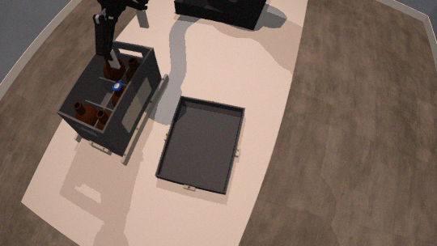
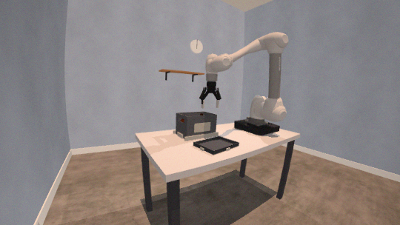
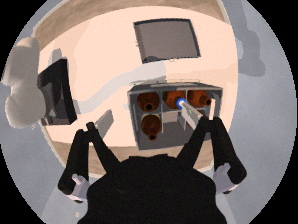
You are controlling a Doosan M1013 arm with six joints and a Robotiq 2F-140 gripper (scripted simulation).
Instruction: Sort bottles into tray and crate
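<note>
Now: hand 90 mm short of the bottle, 10 mm to the left of it and 150 mm above it. From my hand the other things lie so: dark tray 100 mm ahead, 230 mm to the left, 220 mm below; dark grey crate 90 mm ahead, 50 mm to the right, 150 mm below.
</note>
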